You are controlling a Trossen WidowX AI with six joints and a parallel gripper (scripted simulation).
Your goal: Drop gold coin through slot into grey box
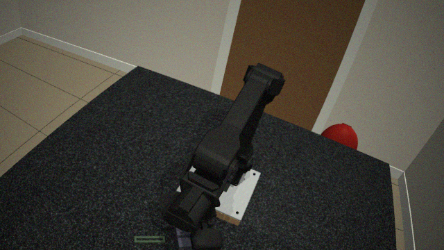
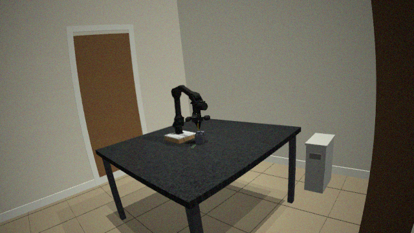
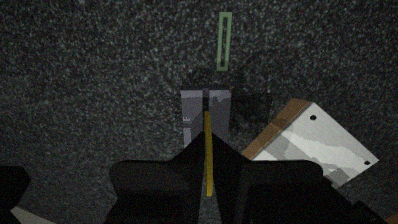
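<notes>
The gold coin is 2 cm above my gripper tip.
</notes>
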